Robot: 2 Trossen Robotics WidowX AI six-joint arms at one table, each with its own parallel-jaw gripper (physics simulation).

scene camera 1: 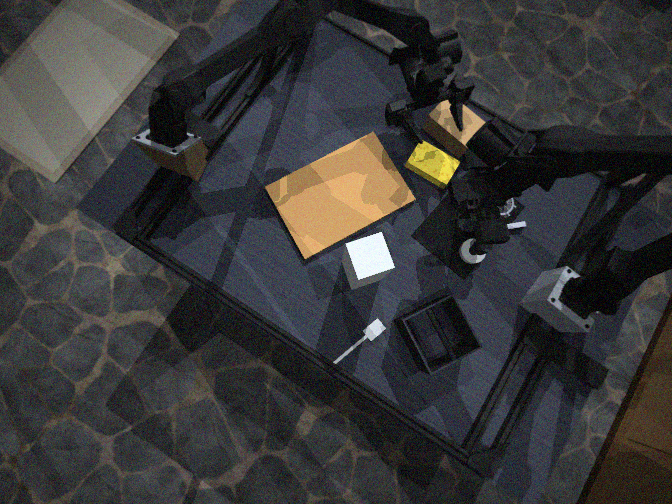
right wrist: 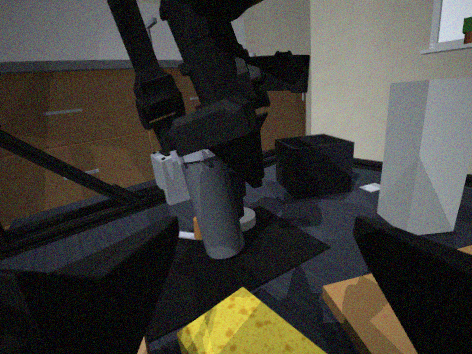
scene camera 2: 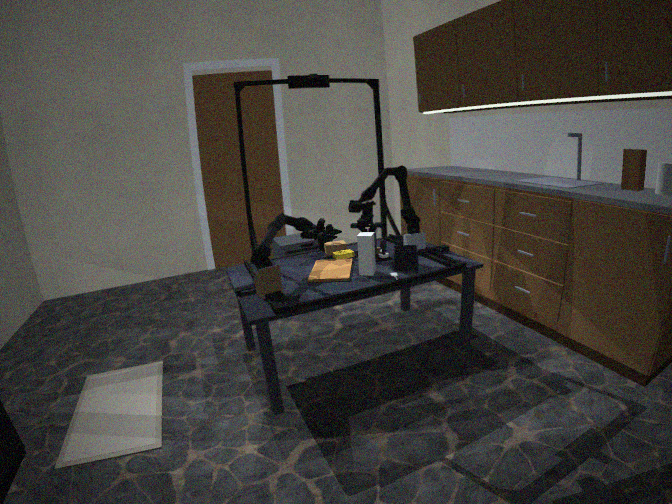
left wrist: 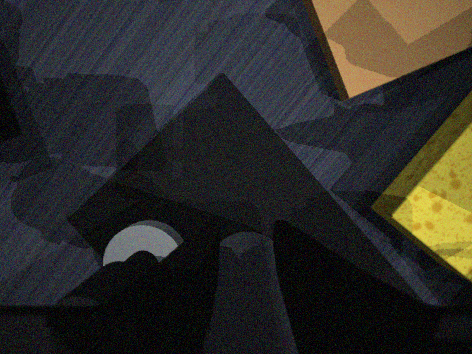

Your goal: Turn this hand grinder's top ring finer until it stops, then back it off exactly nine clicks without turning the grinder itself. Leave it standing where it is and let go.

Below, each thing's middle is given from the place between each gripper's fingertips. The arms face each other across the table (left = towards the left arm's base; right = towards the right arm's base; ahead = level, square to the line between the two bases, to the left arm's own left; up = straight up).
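Scene:
Starting from my left hand, I find the hand grinder (left wrist: 248, 304) 2 cm below it, 3 cm behind it and 5 cm to the left of it. The black mat (scene camera 1: 439, 233) is 10 cm below that same left hand, and it too is 3 cm behind it and 5 cm to the left of it. The tan box (scene camera 1: 440, 124) is 7 cm below my left hand, 7 cm to the right of it and 23 cm behind it, while the white box (scene camera 1: 367, 260) is 18 cm ahead of my left hand and 15 cm to the right of it.
My right hand is 11 cm above the tan box, 10 cm past it and 3 cm to the right of it. Counting from my right hand, I find the hand grinder 5 cm below it, 10 cm ahead of it and 15 cm to the left of it, and the black mat 14 cm below it, 10 cm ahead of it and 14 cm to the left of it. The orange board (scene camera 1: 334, 197) is 13 cm below my right hand, 15 cm ahead of it and 17 cm to the right of it.

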